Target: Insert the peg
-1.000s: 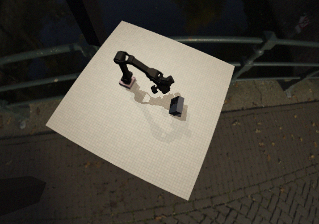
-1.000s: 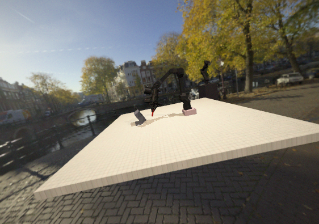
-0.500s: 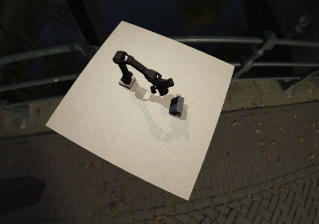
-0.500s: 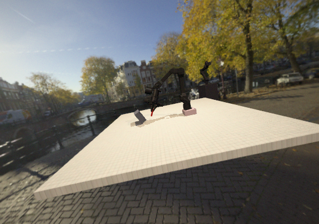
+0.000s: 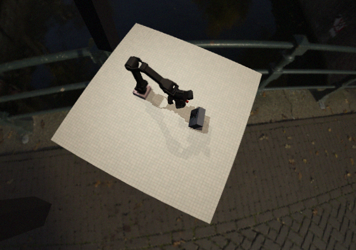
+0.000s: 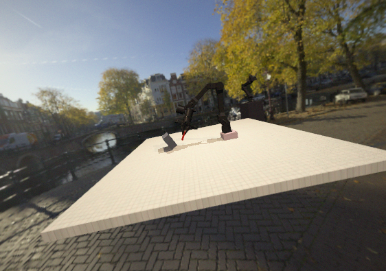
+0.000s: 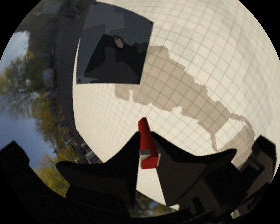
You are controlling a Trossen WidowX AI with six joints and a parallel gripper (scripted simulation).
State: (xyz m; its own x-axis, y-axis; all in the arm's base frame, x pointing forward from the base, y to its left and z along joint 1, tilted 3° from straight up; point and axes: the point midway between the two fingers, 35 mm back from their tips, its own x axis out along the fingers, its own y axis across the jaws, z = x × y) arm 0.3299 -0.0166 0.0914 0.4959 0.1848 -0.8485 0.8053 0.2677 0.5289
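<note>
Now: the sloped grey panel 11 cm ahead of my gripper tip, 9 cm to the right of it and 4 cm below it. Also, from my gripper tip: red peg (1 cm behind, 1 cm above).
</note>
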